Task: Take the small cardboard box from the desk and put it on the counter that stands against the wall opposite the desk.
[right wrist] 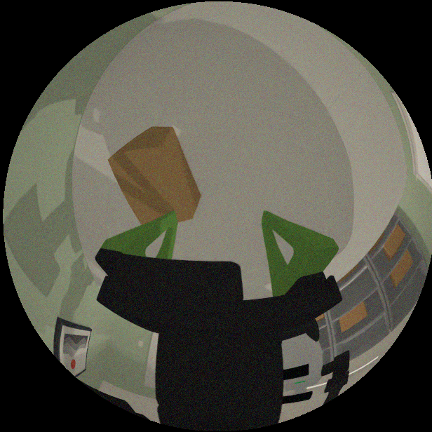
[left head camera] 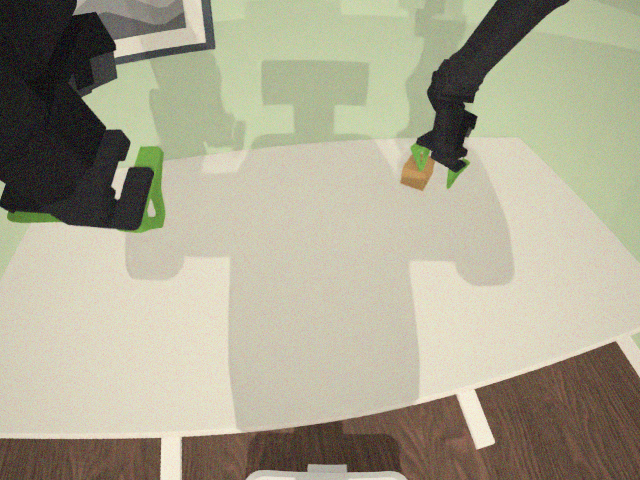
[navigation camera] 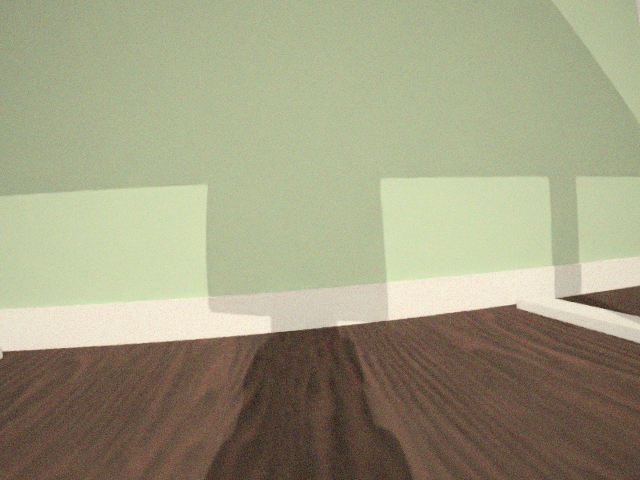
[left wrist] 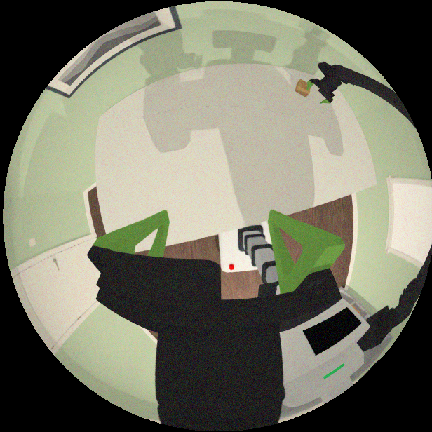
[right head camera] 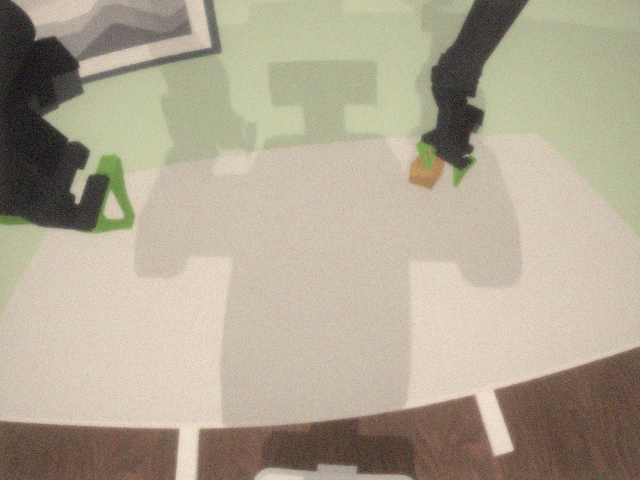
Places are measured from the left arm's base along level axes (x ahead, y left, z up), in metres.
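Pixels of known places: left gripper, fingertip midpoint: (left head camera: 119, 217) (right head camera: 97, 219); right gripper, fingertip midpoint: (left head camera: 434, 179) (right head camera: 441, 177).
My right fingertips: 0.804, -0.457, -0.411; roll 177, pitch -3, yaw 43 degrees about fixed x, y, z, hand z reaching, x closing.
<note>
Behind a point stands the place of what it marks, as x, y, z.
The small cardboard box (left head camera: 415, 177) {0.832, -0.418, -0.428} (right head camera: 424, 176) {0.831, -0.421, -0.428} (left wrist: 302, 88) (right wrist: 162, 175) sits on the white desk (left head camera: 320, 320) {0.449, -0.196, -0.460} (right head camera: 315, 320) {0.448, -0.199, -0.460} (left wrist: 160, 180) (right wrist: 250, 125), near its far edge at the right of the head views. My right gripper (left head camera: 435, 176) {0.804, -0.457, -0.411} (right head camera: 442, 175) {0.804, -0.457, -0.411} (right wrist: 219, 216) is open, with nothing between its fingers. Its picture-left finger overlaps part of the box, which lies mostly left of the finger gap; whether they touch is unclear. My left gripper (left head camera: 86, 219) (left wrist: 218, 215) is open and empty at the left of the head views. I cannot identify the counter in these views.
A green wall (left head camera: 315, 41) {1.064, -0.172, -0.162} (navigation camera: 294, 129) {1.064, -0.170, -0.953} stands behind the desk, with a framed picture (left head camera: 208, 31) {0.995, 0.084, -0.108} at upper left. White desk legs (left head camera: 475, 418) (right head camera: 494, 423) stand below the front edge. Grey shelving with several brown boxes (right wrist: 353, 317) shows at the right wrist view's lower right.
</note>
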